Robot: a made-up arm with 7 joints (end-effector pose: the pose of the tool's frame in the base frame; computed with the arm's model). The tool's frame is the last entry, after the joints. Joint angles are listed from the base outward.
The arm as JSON. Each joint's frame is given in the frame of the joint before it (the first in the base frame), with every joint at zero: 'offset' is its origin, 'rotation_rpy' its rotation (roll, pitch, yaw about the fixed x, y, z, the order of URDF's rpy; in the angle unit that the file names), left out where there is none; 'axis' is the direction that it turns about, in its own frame. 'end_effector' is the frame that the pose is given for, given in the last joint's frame.
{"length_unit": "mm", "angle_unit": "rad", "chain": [
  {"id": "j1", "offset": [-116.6, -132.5, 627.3], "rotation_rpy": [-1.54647, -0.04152, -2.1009], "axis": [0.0, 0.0, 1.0]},
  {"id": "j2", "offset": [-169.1, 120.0, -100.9], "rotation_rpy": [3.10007, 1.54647, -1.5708], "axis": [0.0, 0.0, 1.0]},
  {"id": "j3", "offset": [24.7, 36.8, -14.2], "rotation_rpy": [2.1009, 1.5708, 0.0], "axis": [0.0, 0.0, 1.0]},
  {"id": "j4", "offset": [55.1, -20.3, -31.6], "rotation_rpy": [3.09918, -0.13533, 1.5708], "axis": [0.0, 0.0, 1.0]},
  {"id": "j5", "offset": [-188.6, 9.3, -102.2], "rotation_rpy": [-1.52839, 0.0, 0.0], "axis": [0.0, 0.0, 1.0]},
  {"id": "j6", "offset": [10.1, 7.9, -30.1], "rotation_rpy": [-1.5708, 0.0, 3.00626], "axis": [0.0, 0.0, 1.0]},
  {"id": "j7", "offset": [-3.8, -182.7, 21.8], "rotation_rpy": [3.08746, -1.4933, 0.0], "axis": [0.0, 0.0, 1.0]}
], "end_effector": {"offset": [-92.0, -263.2, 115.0], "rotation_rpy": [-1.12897, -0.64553, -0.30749]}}
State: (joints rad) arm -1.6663 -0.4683 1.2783 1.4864 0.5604 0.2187 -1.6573
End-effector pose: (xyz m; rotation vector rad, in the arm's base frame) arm 0.1393 -0.2042 0.1651 1.4888 -1.5669 -1.1480
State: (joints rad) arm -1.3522 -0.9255 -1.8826 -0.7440 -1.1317 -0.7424 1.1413
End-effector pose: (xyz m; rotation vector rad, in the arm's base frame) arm -0.3508 -0.4634 0.0993 -0.5306 1.3300 0.6167
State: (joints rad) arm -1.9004 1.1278 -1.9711 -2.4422 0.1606 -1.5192 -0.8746
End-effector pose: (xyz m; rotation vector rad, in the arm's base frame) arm -0.3219 -0.0399 0.7487 2.9227 0.8559 -0.2744
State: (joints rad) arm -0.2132 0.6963 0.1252 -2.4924 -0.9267 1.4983 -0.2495
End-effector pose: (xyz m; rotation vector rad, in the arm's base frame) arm -0.1012 -0.0227 0.6783 -0.0365 -0.8974 0.7270
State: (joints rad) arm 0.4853 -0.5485 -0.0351 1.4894 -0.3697 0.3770 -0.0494
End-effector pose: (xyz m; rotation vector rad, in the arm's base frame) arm -0.0249 -0.0002 0.3942 -0.0278 1.7958 0.7851
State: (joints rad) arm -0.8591 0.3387 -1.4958 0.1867 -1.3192 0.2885 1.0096
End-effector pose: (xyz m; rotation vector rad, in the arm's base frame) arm -0.4273 -0.3391 0.2226 -0.4156 0.6745 -1.6004
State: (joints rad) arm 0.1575 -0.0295 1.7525 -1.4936 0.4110 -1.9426 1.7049
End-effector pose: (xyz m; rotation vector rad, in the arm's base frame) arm -0.1110 0.2625 0.5181 1.9317 -0.0788 -0.1338
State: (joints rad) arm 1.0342 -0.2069 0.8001 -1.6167 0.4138 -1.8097 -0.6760
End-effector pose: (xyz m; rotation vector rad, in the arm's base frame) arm -0.1967 -0.2071 0.5013 0.1776 1.6200 1.6423
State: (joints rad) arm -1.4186 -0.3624 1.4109 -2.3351 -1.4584 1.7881 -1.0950
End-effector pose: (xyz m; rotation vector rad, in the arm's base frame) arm -0.0867 -0.0233 0.5927 -0.3478 -0.1901 2.2978
